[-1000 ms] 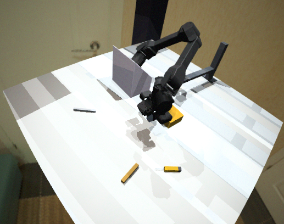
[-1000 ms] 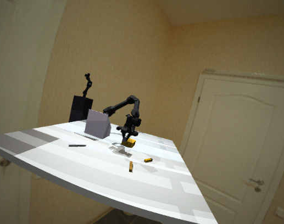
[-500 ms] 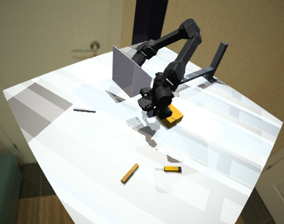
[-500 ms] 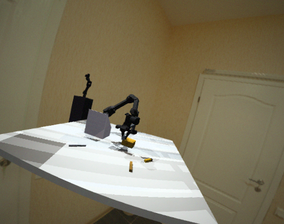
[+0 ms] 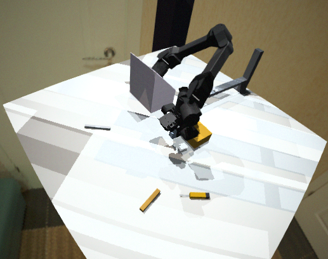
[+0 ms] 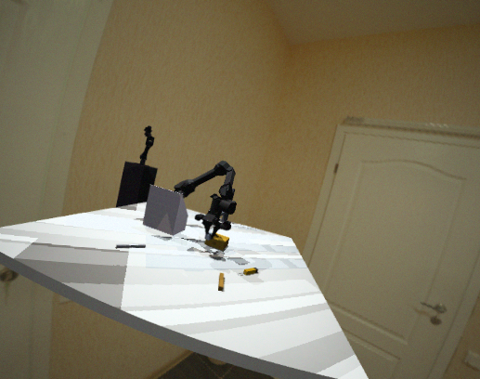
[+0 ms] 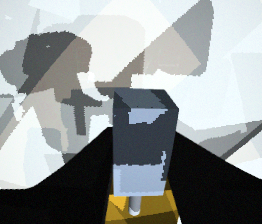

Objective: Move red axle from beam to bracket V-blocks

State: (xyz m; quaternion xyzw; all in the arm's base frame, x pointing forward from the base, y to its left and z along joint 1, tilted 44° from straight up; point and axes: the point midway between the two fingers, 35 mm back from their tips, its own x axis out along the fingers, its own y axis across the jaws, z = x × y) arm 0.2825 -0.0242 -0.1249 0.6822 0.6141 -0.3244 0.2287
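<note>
Now: gripper tip 120 mm to the right of the yellow beam, 50 mm above it and 20 mm short of it. From my gripper tip the other things lie so: grey-blue block 20 mm to the left, 10 mm above; wooden bar 240 mm to the right, 150 mm ahead, 60 mm below; yellow-handled tool 240 mm ahead, 100 mm to the right, 60 mm below.
</note>
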